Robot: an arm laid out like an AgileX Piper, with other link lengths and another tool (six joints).
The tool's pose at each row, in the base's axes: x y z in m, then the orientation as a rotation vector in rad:
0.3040, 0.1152, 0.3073, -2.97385, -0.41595, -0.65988
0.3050, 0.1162, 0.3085, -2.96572, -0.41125, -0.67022
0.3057, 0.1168, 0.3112, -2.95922, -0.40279, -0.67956
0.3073, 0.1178, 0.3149, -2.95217, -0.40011, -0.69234
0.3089, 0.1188, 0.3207, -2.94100, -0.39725, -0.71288
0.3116, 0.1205, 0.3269, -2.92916, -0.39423, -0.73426
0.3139, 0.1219, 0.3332, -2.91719, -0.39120, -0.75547
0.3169, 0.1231, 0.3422, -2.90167, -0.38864, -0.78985
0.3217, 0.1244, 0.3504, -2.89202, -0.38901, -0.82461
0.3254, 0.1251, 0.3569, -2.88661, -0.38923, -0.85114
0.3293, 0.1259, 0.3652, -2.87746, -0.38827, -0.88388
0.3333, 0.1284, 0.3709, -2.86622, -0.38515, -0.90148
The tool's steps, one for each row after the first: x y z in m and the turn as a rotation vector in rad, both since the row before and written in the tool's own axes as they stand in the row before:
0.0016, -0.0007, -0.0006, 0.00453, 0.00858, 0.00333
0.0019, -0.0004, -0.0021, 0.00318, 0.00771, 0.00568
0.0032, -0.0006, -0.0025, 0.00274, 0.00970, 0.00169
0.0042, -0.0007, -0.0044, 0.00415, 0.01552, 0.00171
0.0056, -0.0011, -0.0041, 0.00434, 0.01625, 0.00179
0.0053, -0.0009, -0.0043, 0.00434, 0.01622, 0.00179
0.0072, -0.0007, -0.0063, 0.00318, 0.02514, 0.00069
0.0085, -0.0002, -0.0045, -0.00259, 0.02350, -0.00232
0.0066, 0.0001, -0.0035, -0.00403, 0.01731, -0.00212
0.0079, 0.0000, -0.0048, -0.00312, 0.02212, -0.00147
0.0069, -0.0015, -0.0021, 0.00368, 0.01397, 0.00203

